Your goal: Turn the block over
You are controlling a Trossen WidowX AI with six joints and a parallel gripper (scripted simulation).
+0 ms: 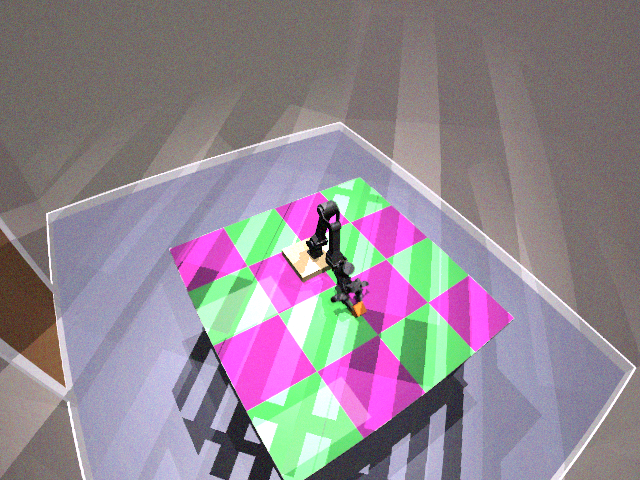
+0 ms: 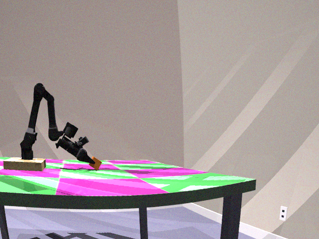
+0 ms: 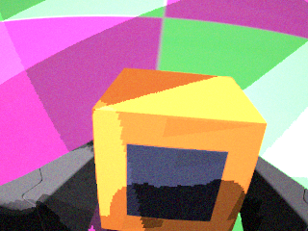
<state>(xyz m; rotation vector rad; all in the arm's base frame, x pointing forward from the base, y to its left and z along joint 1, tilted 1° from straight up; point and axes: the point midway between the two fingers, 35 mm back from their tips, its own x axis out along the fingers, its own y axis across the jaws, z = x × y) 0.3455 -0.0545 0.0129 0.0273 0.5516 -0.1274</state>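
My gripper tip is now 1 cm past the block.
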